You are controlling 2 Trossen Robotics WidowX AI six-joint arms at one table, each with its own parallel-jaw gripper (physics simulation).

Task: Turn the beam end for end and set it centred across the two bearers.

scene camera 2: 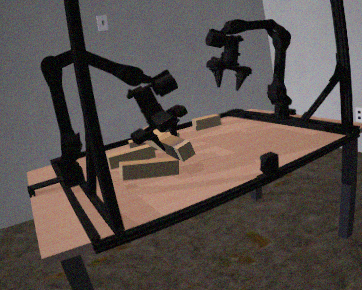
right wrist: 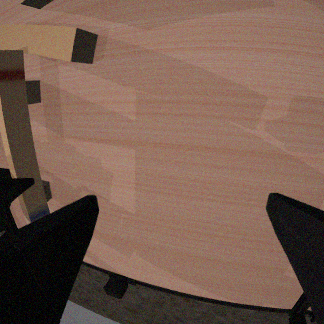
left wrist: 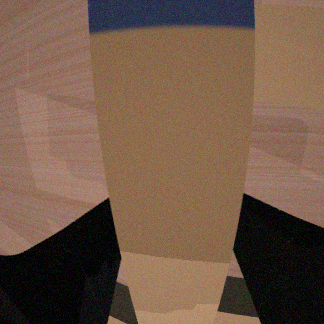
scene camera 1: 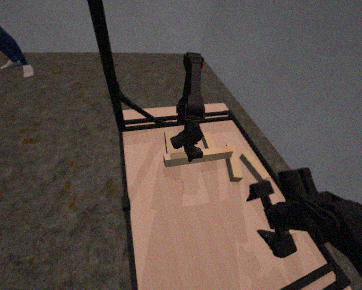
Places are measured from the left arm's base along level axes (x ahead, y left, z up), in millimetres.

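Pixels of known places: left gripper, fingertip midpoint: [right wrist: 29, 176] [left wrist: 172, 196] [scene camera 1: 188, 158]; right gripper, fingertip midpoint: [scene camera 2: 228, 89] [right wrist: 184, 203] [scene camera 1: 252, 215]; left arm's base at its link origin: [scene camera 2: 73, 183] [scene camera 1: 181, 119]; right arm's base at its link origin: [scene camera 2: 282, 117].
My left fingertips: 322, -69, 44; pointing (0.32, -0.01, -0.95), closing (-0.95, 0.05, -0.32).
Observation:
Ahead of a thing's pixels: the offset from my left fingertips to its top centre, as dx, dy, dz. "spot": to the spot under its first point. Level surfaces: height alone.
The long tan beam {+0, +56, +36} [scene camera 1: 215, 153] [scene camera 2: 173, 142] [left wrist: 172, 140] [right wrist: 21, 135] has a blue band {spot: -12, -69, +28} [left wrist: 172, 15] [right wrist: 40, 216] near one end and a red band {spot: +27, +184, +14} [right wrist: 11, 75] farther along. My left gripper [scene camera 1: 194, 151] [scene camera 2: 166, 136] [left wrist: 172, 196] is shut on the beam, above low wooden blocks; whether the beam touches them is unclear. One block {-109, -59, +10} [scene camera 1: 168, 141] [scene camera 2: 150, 170] lies at the beam's left end in scene camera 1. Another block {-85, +163, -18} [scene camera 2: 132, 156] lies behind it in scene camera 2. I cannot tell which blocks are the bearers. My right gripper [scene camera 1: 256, 215] [scene camera 2: 228, 84] [right wrist: 184, 203] is open and empty, raised above the table.
More wooden blocks lie on the table {dz -63} [scene camera 1: 170, 240] [scene camera 2: 250, 145]: an angled block {+45, +240, -13} [scene camera 1: 233, 169] and a slim block {+92, +348, -19} [scene camera 1: 253, 167] right of the beam in scene camera 1. In scene camera 2, a block {+360, +337, -16} [scene camera 2: 206, 122] lies near the far edge. A black frame with posts [scene camera 2: 85, 100] borders the table.

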